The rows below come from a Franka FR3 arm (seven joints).
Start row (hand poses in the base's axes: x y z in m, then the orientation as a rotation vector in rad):
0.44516 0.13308 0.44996 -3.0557 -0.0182 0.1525
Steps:
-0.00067 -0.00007 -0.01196 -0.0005 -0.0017 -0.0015
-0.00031 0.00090 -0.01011 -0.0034 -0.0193 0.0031
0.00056 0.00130 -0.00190 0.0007 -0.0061 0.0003
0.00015 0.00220 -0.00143 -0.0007 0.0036 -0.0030
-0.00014 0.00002 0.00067 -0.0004 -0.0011 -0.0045
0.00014 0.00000 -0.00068 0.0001 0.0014 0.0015
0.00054 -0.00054 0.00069 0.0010 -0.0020 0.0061
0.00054 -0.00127 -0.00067 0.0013 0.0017 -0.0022
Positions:
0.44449 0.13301 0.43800 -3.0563 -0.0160 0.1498
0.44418 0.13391 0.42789 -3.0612 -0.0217 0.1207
0.44474 0.13521 0.42599 -3.0609 -0.0226 0.1114
0.44489 0.13741 0.42456 -3.0613 -0.0178 0.1168
0.44475 0.13743 0.42523 -3.0616 -0.0110 0.1149
0.44489 0.13743 0.42455 -3.0615 -0.0132 0.1171
0.44543 0.13689 0.42524 -3.0608 -0.0227 0.1144
0.44597 0.13562 0.42457 -3.0593 -0.0193 0.1168

